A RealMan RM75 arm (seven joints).
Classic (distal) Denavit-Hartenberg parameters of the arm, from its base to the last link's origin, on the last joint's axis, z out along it. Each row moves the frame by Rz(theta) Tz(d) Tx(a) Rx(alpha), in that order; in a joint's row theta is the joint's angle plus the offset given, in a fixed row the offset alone. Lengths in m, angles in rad.
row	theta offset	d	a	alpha
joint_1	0	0.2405	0	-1.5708
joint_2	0	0	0	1.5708
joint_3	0	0.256	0	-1.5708
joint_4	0	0	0	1.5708
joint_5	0	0.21	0	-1.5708
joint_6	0	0	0	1.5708
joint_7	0	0.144	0	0
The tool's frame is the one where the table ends.
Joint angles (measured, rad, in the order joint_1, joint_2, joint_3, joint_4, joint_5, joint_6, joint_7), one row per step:
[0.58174, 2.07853, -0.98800, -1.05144, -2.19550, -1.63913, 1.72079]
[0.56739, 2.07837, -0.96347, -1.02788, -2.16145, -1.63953, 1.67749]
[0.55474, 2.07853, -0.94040, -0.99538, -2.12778, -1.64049, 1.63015]
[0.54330, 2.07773, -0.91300, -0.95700, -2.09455, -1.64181, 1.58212]
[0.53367, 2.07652, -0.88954, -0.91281, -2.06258, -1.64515, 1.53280]
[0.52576, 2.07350, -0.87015, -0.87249, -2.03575, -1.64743, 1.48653]
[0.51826, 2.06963, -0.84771, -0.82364, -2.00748, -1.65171, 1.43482]
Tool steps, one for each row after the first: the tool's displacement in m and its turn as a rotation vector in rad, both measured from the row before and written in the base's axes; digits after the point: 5 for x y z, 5 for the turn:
[0.00475, -0.00259, 0.00097, 0.01366, 0.04482, 0.00538]
[0.00513, -0.00317, -0.00052, 0.01035, 0.04575, 0.00523]
[0.00577, -0.00308, -0.00025, 0.01398, 0.04814, 0.00058]
[0.00554, -0.00374, -0.00150, 0.00965, 0.04707, 0.00147]
[0.00514, -0.00313, -0.00094, 0.01187, 0.03786, 0.00333]
[0.00568, -0.00379, -0.00133, 0.01308, 0.04269, 0.00194]

